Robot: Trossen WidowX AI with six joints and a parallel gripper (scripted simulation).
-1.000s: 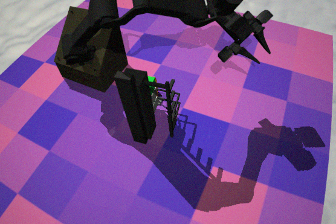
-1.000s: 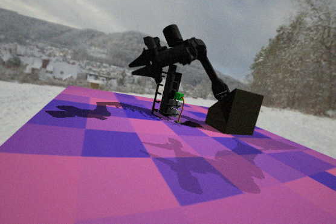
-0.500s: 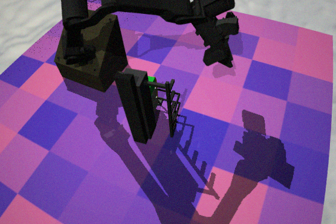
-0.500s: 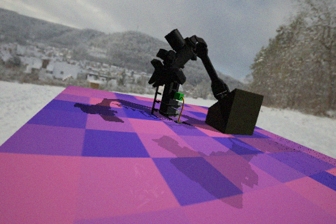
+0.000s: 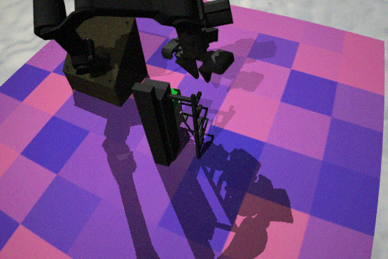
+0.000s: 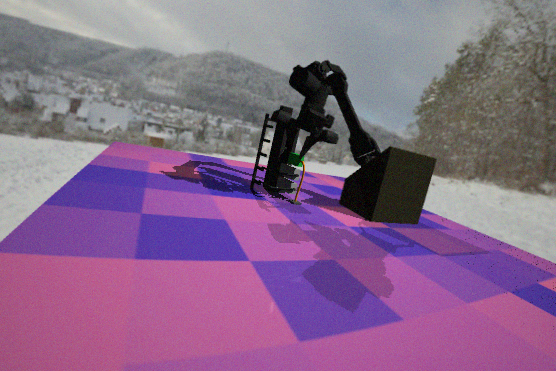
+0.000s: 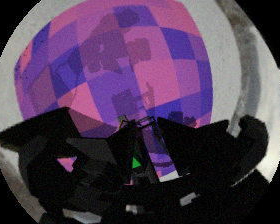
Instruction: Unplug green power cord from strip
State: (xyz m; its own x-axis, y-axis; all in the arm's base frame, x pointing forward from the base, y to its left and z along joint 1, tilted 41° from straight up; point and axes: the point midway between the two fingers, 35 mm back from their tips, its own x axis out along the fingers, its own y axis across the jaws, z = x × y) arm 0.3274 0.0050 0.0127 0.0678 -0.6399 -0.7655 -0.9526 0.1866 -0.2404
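Now: gripper tip 90 mm to the left of the green plug, 60 mm past it and 10 mm above it.
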